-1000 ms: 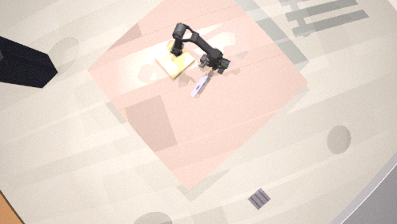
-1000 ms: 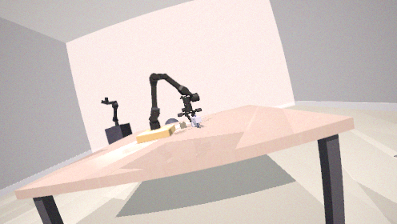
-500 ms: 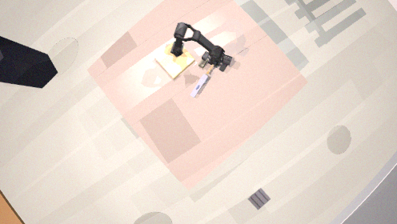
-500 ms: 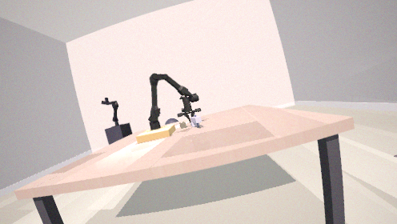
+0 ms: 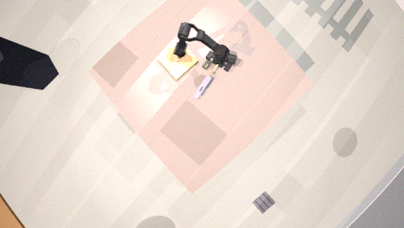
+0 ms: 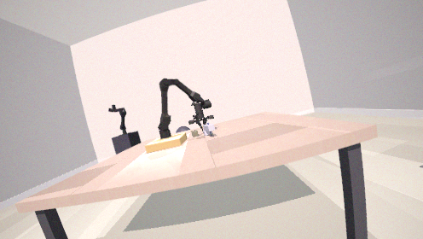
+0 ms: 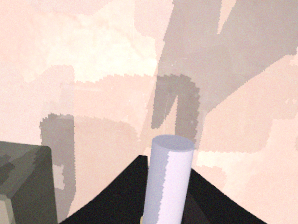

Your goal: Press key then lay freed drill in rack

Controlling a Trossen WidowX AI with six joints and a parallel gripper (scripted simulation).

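My gripper tip is 4 cm to the left of the drill, 3 cm below it and 1 cm short of it. Also, from my gripper tip: dark block: 6 cm to the right, 6 cm behind; then dark blue key: 22 cm to the right, 8 cm ahead, 4 cm above.
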